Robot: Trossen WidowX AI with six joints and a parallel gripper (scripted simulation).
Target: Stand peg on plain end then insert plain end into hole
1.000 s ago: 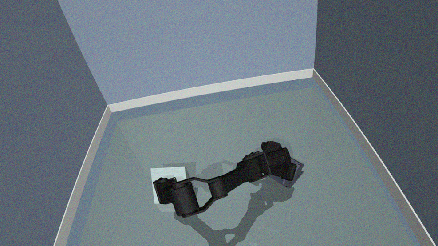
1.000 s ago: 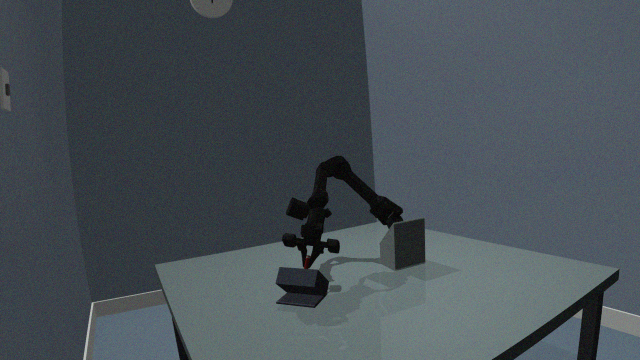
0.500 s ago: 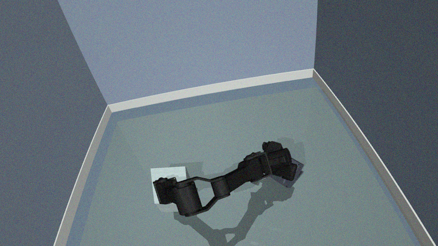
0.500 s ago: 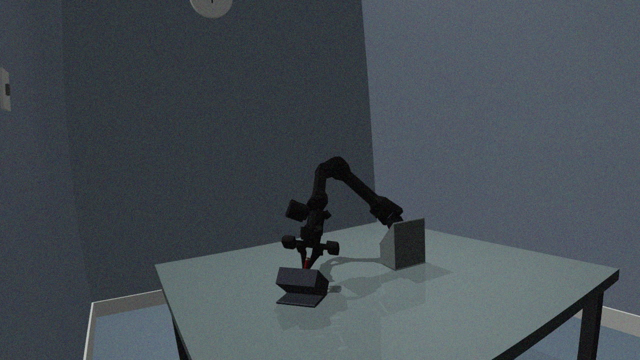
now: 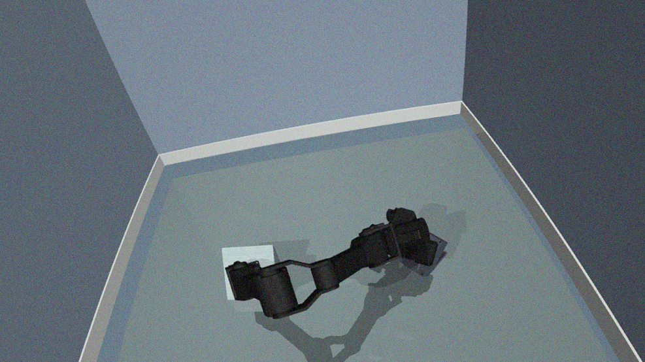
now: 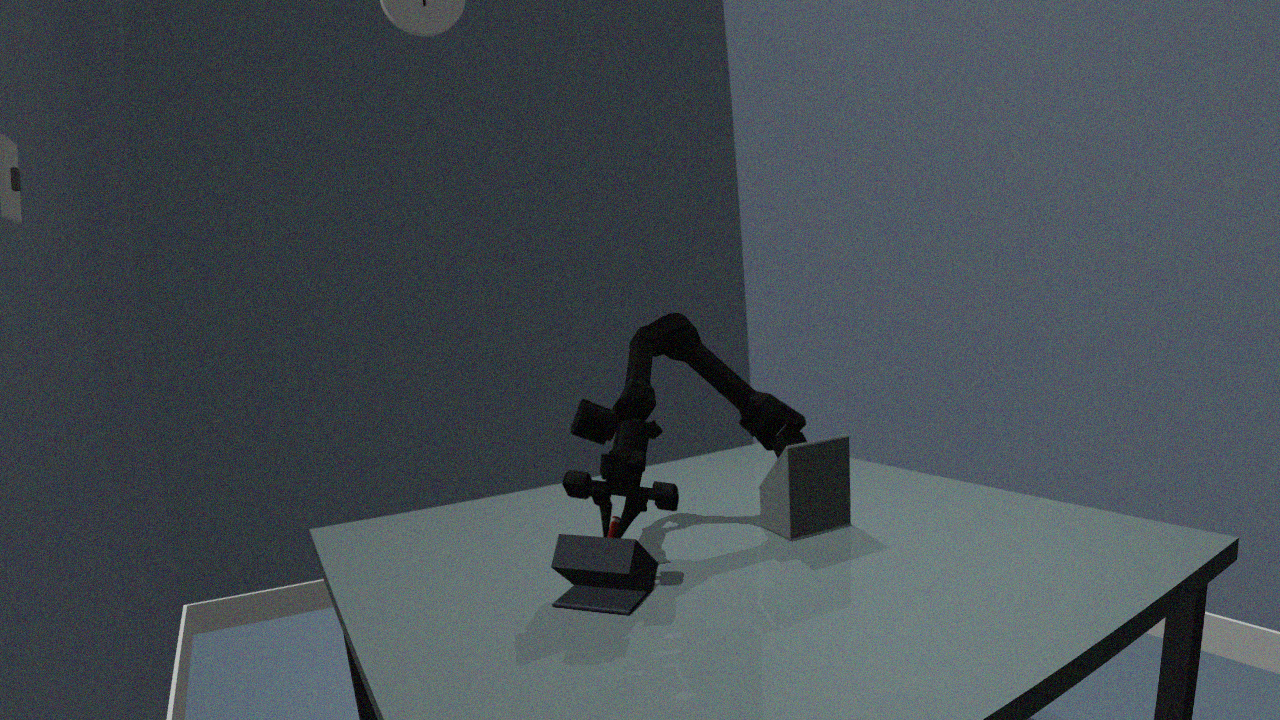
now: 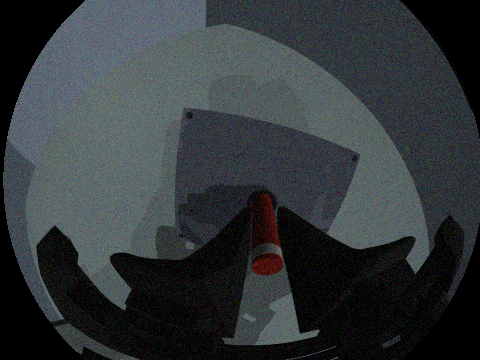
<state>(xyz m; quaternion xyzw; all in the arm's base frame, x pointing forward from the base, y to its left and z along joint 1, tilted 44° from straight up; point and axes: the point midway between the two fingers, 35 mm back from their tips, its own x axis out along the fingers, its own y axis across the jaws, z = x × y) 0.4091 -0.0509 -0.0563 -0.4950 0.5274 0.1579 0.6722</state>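
Now: gripper tip 10 mm past the peg, 10 mm to the left of it and 10 mm below it. The rest, counted from my gripper tip: panel (20 mm ahead, 10 mm to the left, 30 mm below).
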